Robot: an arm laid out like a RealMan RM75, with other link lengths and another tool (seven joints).
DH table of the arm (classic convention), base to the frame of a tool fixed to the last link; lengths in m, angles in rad. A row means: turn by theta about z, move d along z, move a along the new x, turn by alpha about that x. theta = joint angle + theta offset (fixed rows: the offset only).
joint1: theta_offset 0, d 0.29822, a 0, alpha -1.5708
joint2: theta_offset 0, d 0, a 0, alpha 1.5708
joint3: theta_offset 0, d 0.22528, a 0, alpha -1.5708
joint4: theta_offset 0, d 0, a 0, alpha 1.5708
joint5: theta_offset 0, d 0.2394, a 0, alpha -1.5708
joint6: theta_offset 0, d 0, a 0, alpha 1.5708
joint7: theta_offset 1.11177, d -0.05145, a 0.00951, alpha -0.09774
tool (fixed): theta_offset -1.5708, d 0.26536, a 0, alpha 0
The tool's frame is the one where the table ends.
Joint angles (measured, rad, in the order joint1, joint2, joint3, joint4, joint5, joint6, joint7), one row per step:
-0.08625, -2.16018, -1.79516, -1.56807, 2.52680, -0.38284, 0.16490
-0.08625, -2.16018, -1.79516, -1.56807, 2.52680, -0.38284, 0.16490
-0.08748, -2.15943, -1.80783, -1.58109, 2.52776, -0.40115, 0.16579
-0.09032, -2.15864, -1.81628, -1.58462, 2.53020, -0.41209, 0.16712
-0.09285, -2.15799, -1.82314, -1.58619, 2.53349, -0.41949, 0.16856
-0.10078, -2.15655, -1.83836, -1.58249, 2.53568, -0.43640, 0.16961
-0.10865, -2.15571, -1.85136, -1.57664, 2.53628, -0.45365, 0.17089
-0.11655, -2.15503, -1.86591, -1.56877, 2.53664, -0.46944, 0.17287
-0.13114, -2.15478, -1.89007, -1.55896, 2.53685, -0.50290, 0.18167
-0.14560, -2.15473, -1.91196, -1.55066, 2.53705, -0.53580, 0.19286
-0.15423, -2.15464, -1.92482, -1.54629, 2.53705, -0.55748, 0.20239
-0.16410, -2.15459, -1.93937, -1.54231, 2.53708, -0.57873, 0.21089
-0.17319, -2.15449, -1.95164, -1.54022, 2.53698, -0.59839, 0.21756
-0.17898, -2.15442, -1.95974, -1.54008, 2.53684, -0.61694, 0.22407
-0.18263, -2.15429, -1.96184, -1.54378, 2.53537, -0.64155, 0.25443
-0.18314, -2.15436, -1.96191, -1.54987, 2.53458, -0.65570, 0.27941
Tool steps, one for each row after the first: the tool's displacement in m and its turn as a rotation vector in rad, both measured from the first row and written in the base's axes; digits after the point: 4 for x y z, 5 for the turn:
0.0000, 0.0000, 0.0000, 0.00000, 0.00000, 0.00000
0.0007, -0.0005, 0.0045, 0.00054, 0.00209, 0.00156
0.0001, -0.0006, 0.0066, -0.00095, 0.00544, 0.00458
-0.0008, -0.0006, 0.0082, -0.00159, 0.00967, 0.00759
-0.0037, -0.0003, 0.0100, -0.00696, 0.01035, 0.01721
-0.0065, -0.0002, 0.0100, -0.01574, 0.00857, 0.02704
-0.0102, -0.0001, 0.0104, -0.02318, 0.00636, 0.03855
-0.0149, -0.0003, 0.0100, -0.04174, 0.00595, 0.05463
-0.0184, -0.0004, 0.0092, -0.06153, 0.00760, 0.06729
-0.0203, -0.0008, 0.0084, -0.07578, 0.01084, 0.07407
-0.0218, -0.0008, 0.0083, -0.08792, 0.01273, 0.08011
-0.0223, -0.0008, 0.0082, -0.09900, 0.01374, 0.08391
-0.0226, -0.0014, 0.0074, -0.11134, 0.01583, 0.08678
-0.0220, -0.0029, 0.0043, -0.13709, 0.04083, 0.08120
-0.0210, -0.0040, 0.0031, -0.15212, 0.06362, 0.07394

